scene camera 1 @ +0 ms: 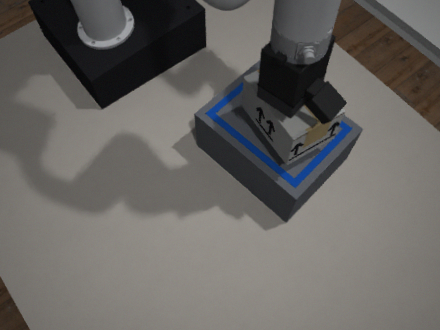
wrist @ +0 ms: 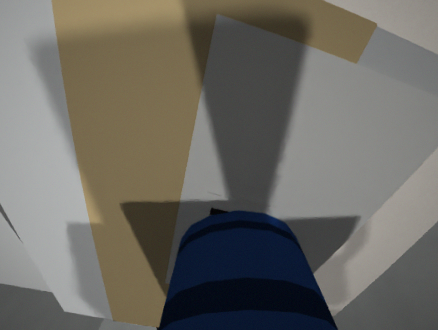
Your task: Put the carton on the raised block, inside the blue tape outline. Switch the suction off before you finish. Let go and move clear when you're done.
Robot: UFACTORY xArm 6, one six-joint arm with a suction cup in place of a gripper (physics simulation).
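Places are measured from the arm's base along level axes (x ahead, y left, z up), in millimetres.
Pixels of known places: hand, its tool point: (wrist: 232, 221); arm's base, origin of its link: (scene camera 1: 106, 27).
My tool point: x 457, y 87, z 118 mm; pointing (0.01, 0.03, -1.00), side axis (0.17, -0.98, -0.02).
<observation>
Ahead of a thing's pixels: the offset from my tool point to its top centre. "spot": to the spot under its first point. Level surfaces: height alone.
The white carton {dx -8, dy +22, dz +14 mm} (scene camera 1: 281, 134) (wrist: 350, 125), with tan tape and black arrows, is upright over the grey raised block {dx -34, dy +34, dz -111 mm} (scene camera 1: 240, 170) in the scene view. It is turned a little against the blue tape outline {spot: dx -22, dy -42, dz -111 mm} (scene camera 1: 252, 147). Its near lower corner lies within the outline; its right corner is close to the tape. The far side is hidden by the arm. A thin gap under the carton cannot be ruled out. My suction gripper (scene camera 1: 286, 104) (wrist: 240, 216) is on the carton's top and holds it. In the wrist view the blue cup meets the top face; in the scene view the cup is hidden.
The black robot base block (scene camera 1: 145, 75) stands at the upper left, away from the raised block. The pale table top {dz -231 mm} (scene camera 1: 200, 280) surrounds both, with the arm's shadow across its left part. Wooden floor (scene camera 1: 372, 55) and a white surface (scene camera 1: 410, 20) show at the upper right.
</observation>
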